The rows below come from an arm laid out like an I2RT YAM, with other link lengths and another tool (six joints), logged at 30 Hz.
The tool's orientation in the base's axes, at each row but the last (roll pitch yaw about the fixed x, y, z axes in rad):
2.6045 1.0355 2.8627
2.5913 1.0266 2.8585
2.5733 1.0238 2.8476
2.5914 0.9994 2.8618
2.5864 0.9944 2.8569
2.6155 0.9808 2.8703
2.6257 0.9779 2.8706
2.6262 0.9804 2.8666
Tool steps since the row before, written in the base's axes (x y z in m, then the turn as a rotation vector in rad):
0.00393 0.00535 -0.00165 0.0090 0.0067 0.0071
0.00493 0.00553 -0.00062 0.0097 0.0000 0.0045
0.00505 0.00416 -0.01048 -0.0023 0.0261 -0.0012
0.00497 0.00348 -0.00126 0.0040 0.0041 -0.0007
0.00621 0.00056 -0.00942 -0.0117 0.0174 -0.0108
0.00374 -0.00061 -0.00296 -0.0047 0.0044 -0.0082
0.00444 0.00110 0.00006 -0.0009 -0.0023 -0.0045
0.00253 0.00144 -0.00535 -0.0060 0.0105 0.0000
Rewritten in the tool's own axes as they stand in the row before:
0.00024 0.00390 0.00561 -0.0096 0.0065 0.0065
-0.00112 0.00411 0.00610 -0.0087 -0.0006 0.0062
0.00706 -0.00001 0.01014 0.0061 0.0246 0.0066
-0.00100 0.00199 0.00578 -0.0009 0.0029 0.0049
0.00474 -0.00333 0.00970 0.0178 0.0154 0.0006
0.00036 -0.00204 0.00434 0.0100 0.0027 0.0013
-0.00228 0.00034 0.00395 0.0039 -0.0033 0.0008
0.00331 -0.00050 0.00509 0.0048 0.0109 -0.0021

